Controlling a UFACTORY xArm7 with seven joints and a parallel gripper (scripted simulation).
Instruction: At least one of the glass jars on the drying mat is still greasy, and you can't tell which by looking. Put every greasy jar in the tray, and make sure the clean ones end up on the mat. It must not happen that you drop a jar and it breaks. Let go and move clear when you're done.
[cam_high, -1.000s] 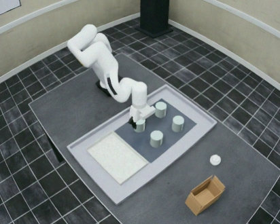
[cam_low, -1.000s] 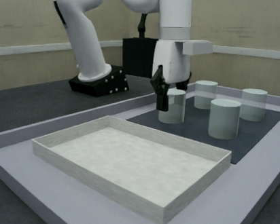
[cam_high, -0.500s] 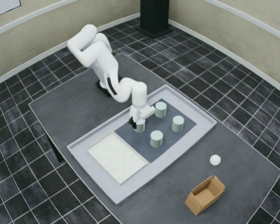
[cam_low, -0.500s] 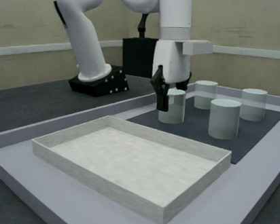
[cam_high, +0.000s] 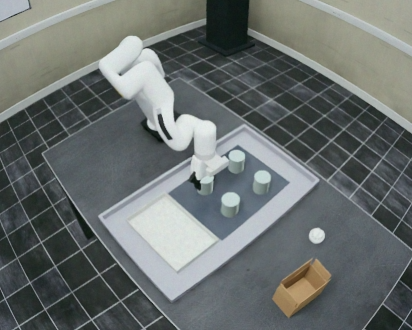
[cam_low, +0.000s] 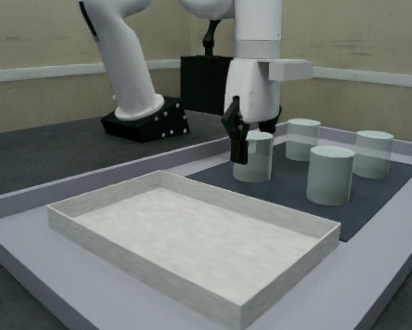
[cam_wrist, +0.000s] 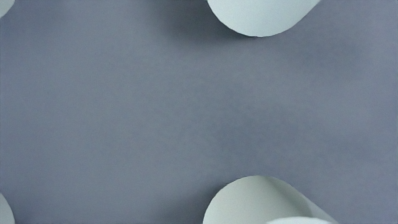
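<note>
The white tray is 24 cm to the right of my hand, 8 cm ahead of it and 4 cm below it. From my hand the other things lie so: dark drying mat (8 cm to the left, 7 cm ahead, 5 cm below); light grey board (8 cm ahead, 5 cm below, 2 cm to the right); small white round object (48 cm ahead, 17 cm to the left, 4 cm below).
</note>
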